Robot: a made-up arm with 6 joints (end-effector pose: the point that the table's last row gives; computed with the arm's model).
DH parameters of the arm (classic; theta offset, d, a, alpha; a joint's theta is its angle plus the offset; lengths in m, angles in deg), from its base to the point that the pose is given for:
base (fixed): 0 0.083 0 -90
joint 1: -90 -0.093 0.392 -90
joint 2: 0 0.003 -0.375 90
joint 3: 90 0.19 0.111 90
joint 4: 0 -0.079 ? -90
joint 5: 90 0.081 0.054 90
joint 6: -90 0.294 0 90
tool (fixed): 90 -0.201 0 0
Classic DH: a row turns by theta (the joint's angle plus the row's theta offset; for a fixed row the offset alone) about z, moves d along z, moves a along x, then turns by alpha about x.
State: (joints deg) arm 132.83 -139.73 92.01 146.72 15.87 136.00
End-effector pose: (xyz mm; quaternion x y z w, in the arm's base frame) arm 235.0 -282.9 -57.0 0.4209 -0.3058 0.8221 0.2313
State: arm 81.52 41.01 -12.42 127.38 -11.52 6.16
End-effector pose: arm 155.5 713.6 274.3 0.6669 -0.0085 0.5179 0.5356
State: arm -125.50 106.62 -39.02 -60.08 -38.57 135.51
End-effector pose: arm -499.9 -146.5 12.0 -0.5749 -0.0133 -0.3529 0.7381
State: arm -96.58 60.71 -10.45 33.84 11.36 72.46
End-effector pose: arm -679.1 708.6 307.7 0.3579 -0.2970 0.8277 0.3140
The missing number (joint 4, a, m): 0.093
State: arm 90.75 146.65 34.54 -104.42 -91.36 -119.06
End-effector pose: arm 655.3 -125.1 -57.0 -0.3680 0.8163 0.4166 0.1569
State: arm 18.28 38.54 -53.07 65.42 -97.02 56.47
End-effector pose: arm -29.9 451.5 621.1 0.3917 -0.7161 0.5667 0.1128
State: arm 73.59 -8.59 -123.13 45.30 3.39 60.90
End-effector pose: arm 241.0 527.2 45.1 0.2741 -0.1063 0.5409 0.7881
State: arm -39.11 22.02 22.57 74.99 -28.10 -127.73
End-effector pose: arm 85.2 488.5 450.1 -0.4827 -0.7395 -0.0583 0.4655
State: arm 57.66 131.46 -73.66 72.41 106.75 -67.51
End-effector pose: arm 720.9 99.0 110.8 0.0293 0.4359 0.2430 0.8661
